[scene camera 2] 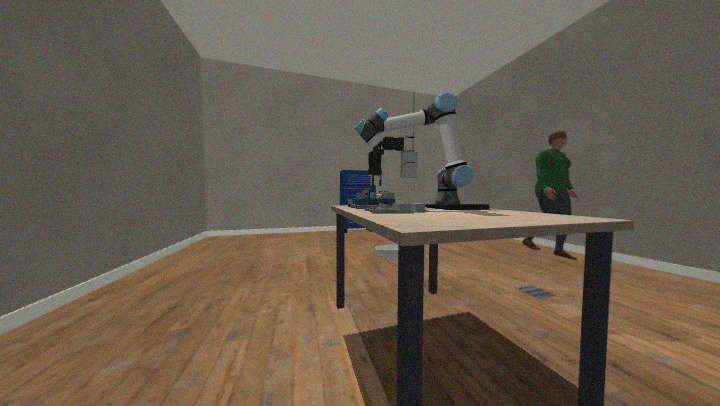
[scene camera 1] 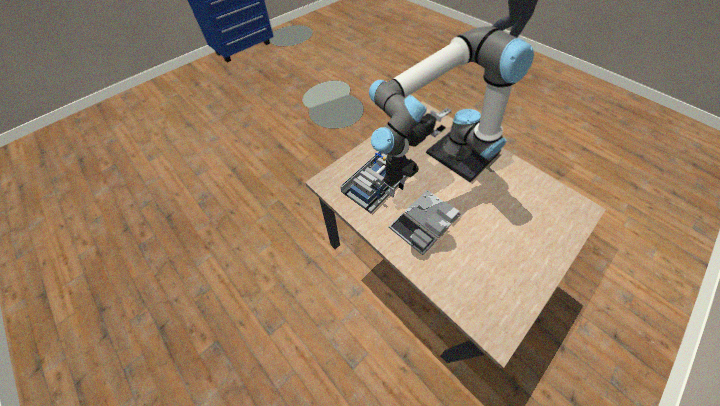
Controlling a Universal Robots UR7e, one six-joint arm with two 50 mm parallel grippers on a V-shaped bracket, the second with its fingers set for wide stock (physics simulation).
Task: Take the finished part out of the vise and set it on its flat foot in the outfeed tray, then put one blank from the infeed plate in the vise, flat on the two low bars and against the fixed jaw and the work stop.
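Where they show: hand at its tool point: (scene camera 2: 376,182) (scene camera 1: 396,189); arm's base at its link origin: (scene camera 2: 447,204) (scene camera 1: 456,149).
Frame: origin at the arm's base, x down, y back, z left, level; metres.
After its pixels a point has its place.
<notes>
The vise (scene camera 1: 360,193) @(x -0.037, y -0.588, z -0.077 m) (scene camera 2: 373,201) @(x -0.018, y -0.485, z -0.048 m) is a blue and grey assembly at the table's left end in scene camera 1. Pale blocks lie across it; I cannot tell the finished part from the jaws. My downward gripper (scene camera 1: 396,188) @(x -0.131, y -0.498, z 0.055 m) (scene camera 2: 376,180) @(x -0.131, y -0.498, z 0.055 m) is open, with its fingers apart a little above the vise's right side. The second gripper on the bracket points sideways toward the arm's base. The infeed plate (scene camera 1: 427,200) @(x 0.014, y -0.346, z 0.124 m) is light grey and bears grey blanks (scene camera 1: 450,214) (scene camera 2: 402,206) at its right side. The dark outfeed tray (scene camera 1: 405,226) @(x 0.016, y -0.521, z 0.160 m) adjoins it and holds grey parts (scene camera 1: 421,238) @(x -0.010, y -0.520, z 0.252 m) at one end.
The arm's black base plate (scene camera 1: 458,163) @(x -0.003, y -0.069, z 0.070 m) (scene camera 2: 463,206) @(x 0.003, y -0.009, z 0.169 m) stands on the wooden table (scene camera 1: 524,262) @(x 0.022, y -0.249, z 0.592 m) (scene camera 2: 504,225) @(x 0.023, y -0.286, z 0.711 m), behind the plate and tray. A blue drawer cabinet (scene camera 1: 236,25) (scene camera 2: 347,186) stands on the floor beyond. A person in green (scene camera 2: 553,168) is right of the table in scene camera 2.
</notes>
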